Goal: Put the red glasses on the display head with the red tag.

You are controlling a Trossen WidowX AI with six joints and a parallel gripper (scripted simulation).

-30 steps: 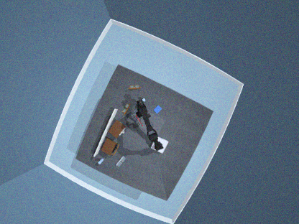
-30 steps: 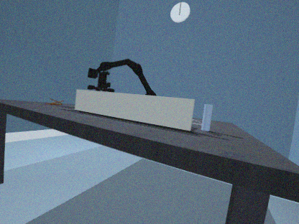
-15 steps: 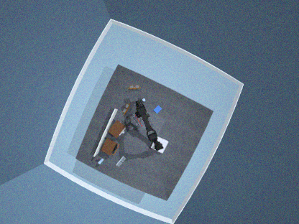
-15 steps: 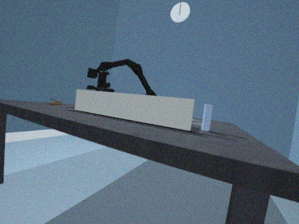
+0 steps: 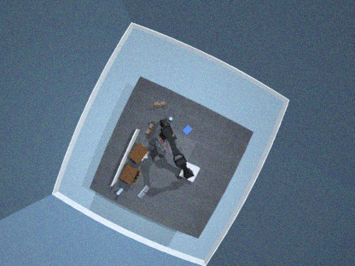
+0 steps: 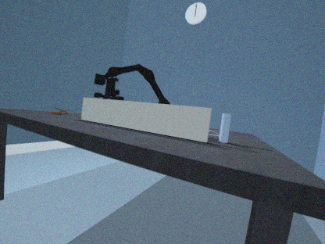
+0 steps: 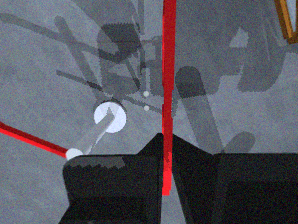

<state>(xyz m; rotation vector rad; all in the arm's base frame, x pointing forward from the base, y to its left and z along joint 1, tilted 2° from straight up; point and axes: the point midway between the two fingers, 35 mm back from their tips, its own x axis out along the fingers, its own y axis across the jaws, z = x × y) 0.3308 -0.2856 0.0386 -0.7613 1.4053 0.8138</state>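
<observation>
Now: the small white disc 50 mm behind my gripper tip, 30 mm to the left of it and 40 mm below it. Round my gripper tip: long pale board (280 mm ahead, 400 mm to the left, 10 mm below); then blue square (160 mm behind, 80 mm to the right, 60 mm below).
</observation>
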